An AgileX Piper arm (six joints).
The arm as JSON. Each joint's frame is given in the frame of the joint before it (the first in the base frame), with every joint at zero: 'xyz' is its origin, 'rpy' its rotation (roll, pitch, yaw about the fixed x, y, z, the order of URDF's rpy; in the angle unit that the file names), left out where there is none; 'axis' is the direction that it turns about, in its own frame. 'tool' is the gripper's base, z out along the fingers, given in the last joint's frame.
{
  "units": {
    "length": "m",
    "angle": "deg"
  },
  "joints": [
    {
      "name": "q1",
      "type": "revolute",
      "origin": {
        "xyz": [
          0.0,
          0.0,
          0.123
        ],
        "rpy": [
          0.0,
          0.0,
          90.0
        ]
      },
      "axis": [
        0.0,
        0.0,
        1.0
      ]
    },
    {
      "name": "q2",
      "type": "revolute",
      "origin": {
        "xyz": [
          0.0,
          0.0,
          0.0
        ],
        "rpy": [
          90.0,
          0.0,
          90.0
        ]
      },
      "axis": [
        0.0,
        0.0,
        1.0
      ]
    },
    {
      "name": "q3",
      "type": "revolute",
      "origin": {
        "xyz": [
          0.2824,
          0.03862,
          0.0
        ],
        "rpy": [
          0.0,
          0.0,
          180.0
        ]
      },
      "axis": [
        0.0,
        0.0,
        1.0
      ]
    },
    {
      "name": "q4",
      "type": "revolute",
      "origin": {
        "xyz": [
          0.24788,
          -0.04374,
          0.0
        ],
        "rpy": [
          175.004,
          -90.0,
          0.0
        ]
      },
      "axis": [
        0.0,
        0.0,
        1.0
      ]
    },
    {
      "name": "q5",
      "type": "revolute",
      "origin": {
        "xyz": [
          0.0,
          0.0,
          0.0
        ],
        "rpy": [
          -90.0,
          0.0,
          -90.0
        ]
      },
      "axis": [
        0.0,
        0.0,
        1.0
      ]
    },
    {
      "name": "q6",
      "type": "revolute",
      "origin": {
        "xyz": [
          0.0,
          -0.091,
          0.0
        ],
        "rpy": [
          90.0,
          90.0,
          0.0
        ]
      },
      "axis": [
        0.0,
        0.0,
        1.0
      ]
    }
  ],
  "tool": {
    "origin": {
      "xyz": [
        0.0,
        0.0,
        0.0
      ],
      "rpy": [
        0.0,
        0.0,
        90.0
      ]
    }
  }
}
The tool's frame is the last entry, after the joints.
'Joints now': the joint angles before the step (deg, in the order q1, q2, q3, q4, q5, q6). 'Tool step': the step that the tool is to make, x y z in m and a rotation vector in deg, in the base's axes. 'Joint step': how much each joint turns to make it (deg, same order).
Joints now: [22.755, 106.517, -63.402, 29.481, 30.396, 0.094]
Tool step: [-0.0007, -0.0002, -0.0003, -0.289, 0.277, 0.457]
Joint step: [0.003, -0.005, 0.008, -0.326, 0.444, -0.093]
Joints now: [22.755, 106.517, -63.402, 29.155, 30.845, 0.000]
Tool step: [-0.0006, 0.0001, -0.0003, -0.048, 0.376, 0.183]
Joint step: [0.012, 0.024, -0.008, -0.022, 0.401, -0.005]
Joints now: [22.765, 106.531, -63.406, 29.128, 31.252, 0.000]
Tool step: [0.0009, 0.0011, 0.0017, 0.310, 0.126, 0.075]
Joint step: [0.026, 0.046, -0.495, 0.227, 0.508, 0.008]
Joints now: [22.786, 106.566, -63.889, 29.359, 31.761, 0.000]
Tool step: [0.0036, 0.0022, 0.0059, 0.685, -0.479, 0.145]
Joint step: [-0.014, -0.007, -1.402, 0.258, 0.806, 0.003]
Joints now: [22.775, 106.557, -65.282, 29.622, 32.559, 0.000]
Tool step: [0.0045, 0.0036, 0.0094, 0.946, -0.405, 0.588]
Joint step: [0.035, -0.040, -2.206, 0.271, 1.736, -0.005]
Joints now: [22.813, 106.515, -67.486, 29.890, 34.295, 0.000]
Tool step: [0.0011, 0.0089, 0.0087, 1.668, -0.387, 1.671]
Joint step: [0.803, -0.004, -1.899, 1.846, 1.523, -1.421]
